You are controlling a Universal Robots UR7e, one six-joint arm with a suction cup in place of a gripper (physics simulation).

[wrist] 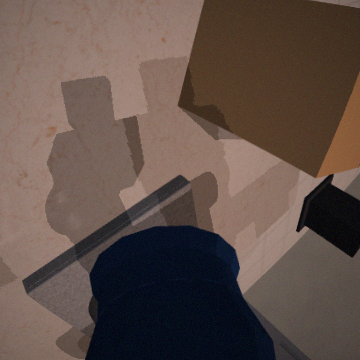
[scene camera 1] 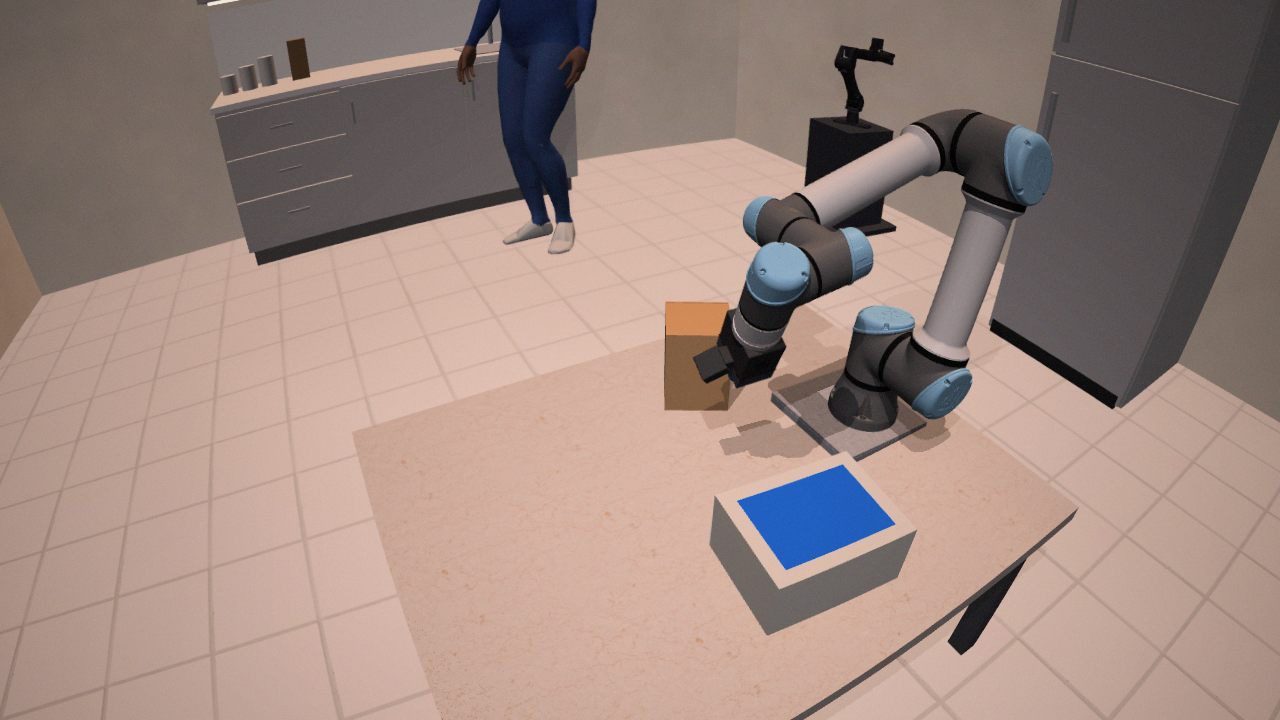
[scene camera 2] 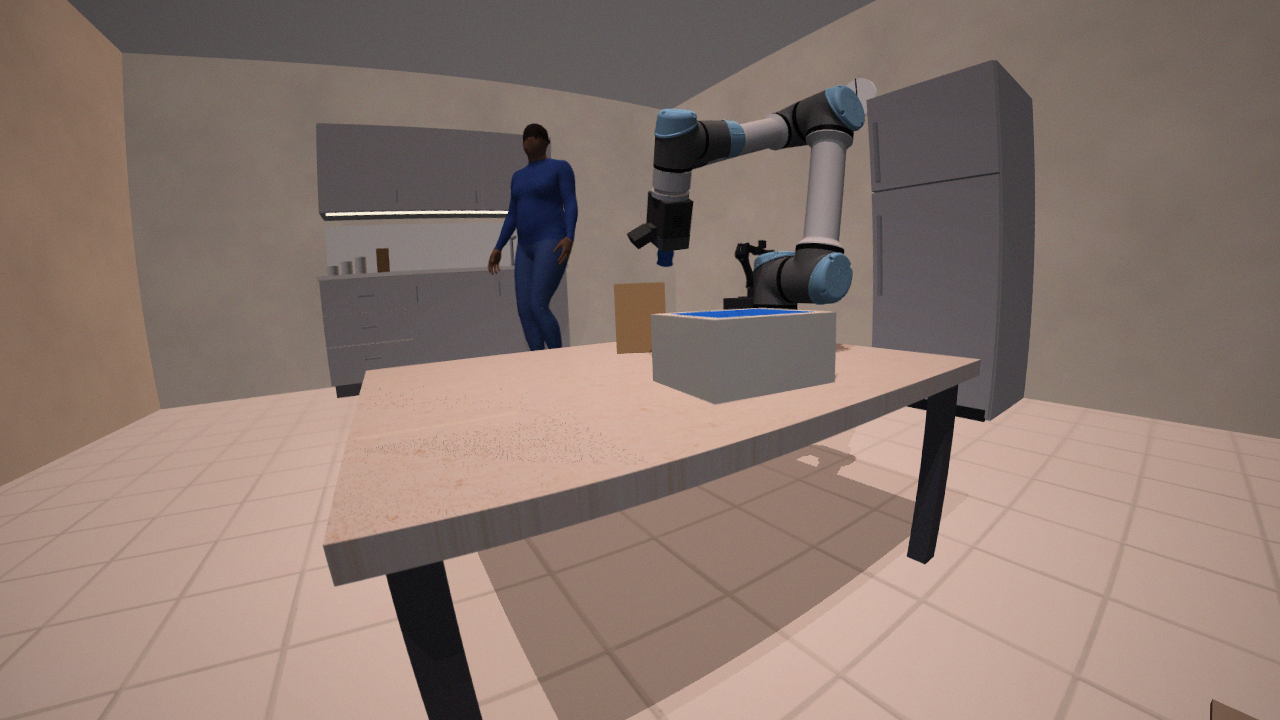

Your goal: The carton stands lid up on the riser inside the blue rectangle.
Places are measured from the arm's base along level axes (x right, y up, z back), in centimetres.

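Pixels of known places: end effector, tool point: (wrist: 166,282) (scene camera 2: 664,263); arm's base, origin of the base link: (scene camera 1: 862,409).
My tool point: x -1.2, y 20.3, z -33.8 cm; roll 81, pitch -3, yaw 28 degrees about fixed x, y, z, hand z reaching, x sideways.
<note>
For each thing: its top centre in the pictures, then the offset to it from my tool point. Level surfaces: height alone.
- carton, middle of its top: (scene camera 1: 698,317) (scene camera 2: 638,283) dz +6.3, dx +24.2, dy -3.9 cm
- pale grey riser, middle of its top: (scene camera 1: 817,513) (scene camera 2: 742,312) dz -0.1, dx -24.9, dy -9.9 cm
- blue rectangle, middle of its top: (scene camera 1: 817,513) (scene camera 2: 742,312) dz -0.1, dx -24.9, dy -9.9 cm
- table, its level: dy -21.9 cm
The carton (scene camera 1: 683,386) (scene camera 2: 633,317) (wrist: 272,75) is a brown box standing upright on the table, near its far edge. I cannot tell which face is its lid. The pale grey riser (scene camera 1: 741,565) (scene camera 2: 742,358) stands nearer the front, with a blue rectangle (scene camera 1: 816,516) (scene camera 2: 742,313) on its top. The rectangle bears no carton. My blue suction cup (scene camera 2: 665,258) (wrist: 165,255) is open and holds nothing. It hangs tilted, apart from the carton, a little above its top height in scene camera 2. The tool housing hides the cup in scene camera 1.
The arm's base plate (scene camera 1: 810,413) (wrist: 55,296) lies on the table (scene camera 1: 537,537) (scene camera 2: 501,402) to the right of the carton. A person in blue (scene camera 1: 539,107) (scene camera 2: 542,223) stands behind the table. A second small arm on a black stand (scene camera 1: 832,147) and a fridge (scene camera 1: 1127,179) (scene camera 2: 939,250) are beyond.
</note>
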